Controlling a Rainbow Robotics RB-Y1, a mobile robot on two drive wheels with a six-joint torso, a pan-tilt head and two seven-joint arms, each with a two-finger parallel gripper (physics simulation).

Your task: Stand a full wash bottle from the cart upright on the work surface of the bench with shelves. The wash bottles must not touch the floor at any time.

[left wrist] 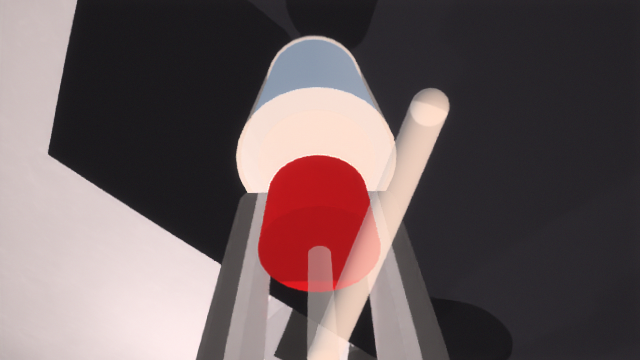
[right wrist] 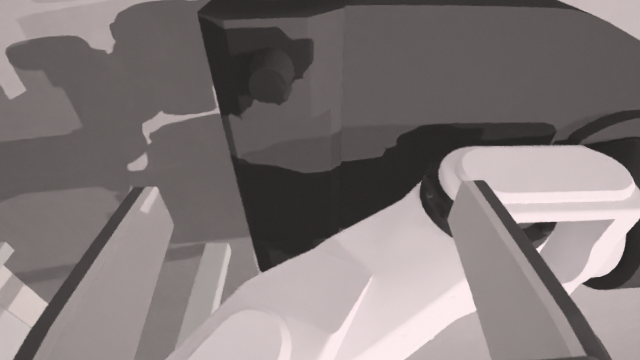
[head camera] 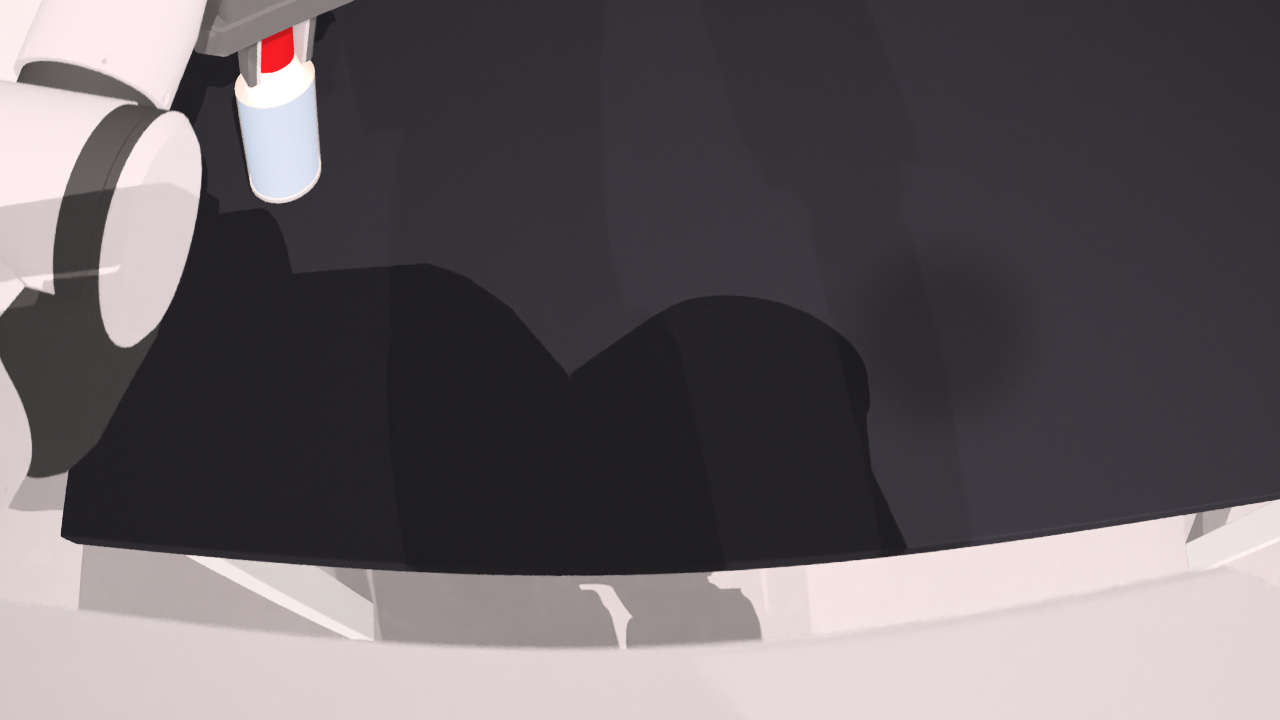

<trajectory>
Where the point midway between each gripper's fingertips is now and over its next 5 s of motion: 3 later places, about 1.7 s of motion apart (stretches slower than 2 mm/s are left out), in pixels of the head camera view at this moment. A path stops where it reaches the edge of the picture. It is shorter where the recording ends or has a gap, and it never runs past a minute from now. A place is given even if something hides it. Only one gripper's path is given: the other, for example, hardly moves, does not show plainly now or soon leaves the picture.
The left gripper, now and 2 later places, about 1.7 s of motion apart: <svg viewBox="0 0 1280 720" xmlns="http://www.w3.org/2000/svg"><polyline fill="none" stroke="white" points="276,66 292,109 300,67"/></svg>
</trajectory>
